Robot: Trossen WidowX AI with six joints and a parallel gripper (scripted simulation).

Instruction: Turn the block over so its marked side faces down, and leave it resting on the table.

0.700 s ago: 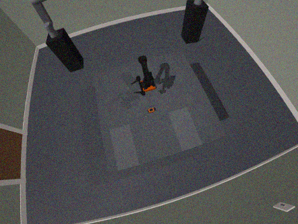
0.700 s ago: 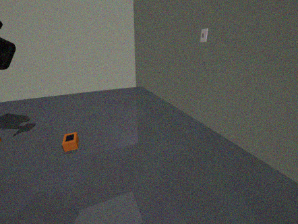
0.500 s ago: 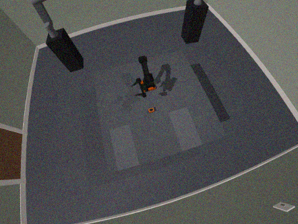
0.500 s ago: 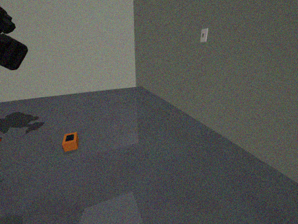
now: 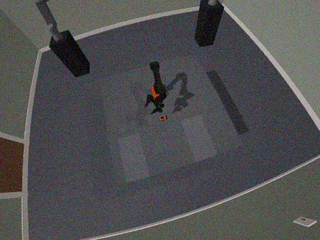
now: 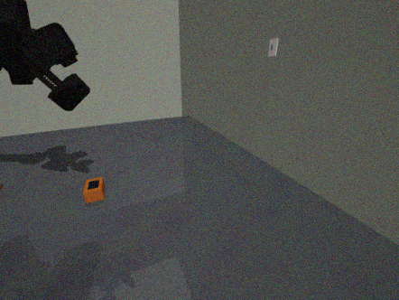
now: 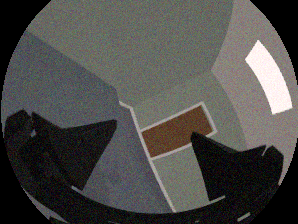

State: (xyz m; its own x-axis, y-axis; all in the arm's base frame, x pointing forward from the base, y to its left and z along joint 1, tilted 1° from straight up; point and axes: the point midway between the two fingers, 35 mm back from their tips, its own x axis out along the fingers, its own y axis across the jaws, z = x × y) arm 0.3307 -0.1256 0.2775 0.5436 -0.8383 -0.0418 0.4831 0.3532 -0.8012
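Now: gripper tip 2 cm past the block, 12 cm to the right of it and 29 cm above it.
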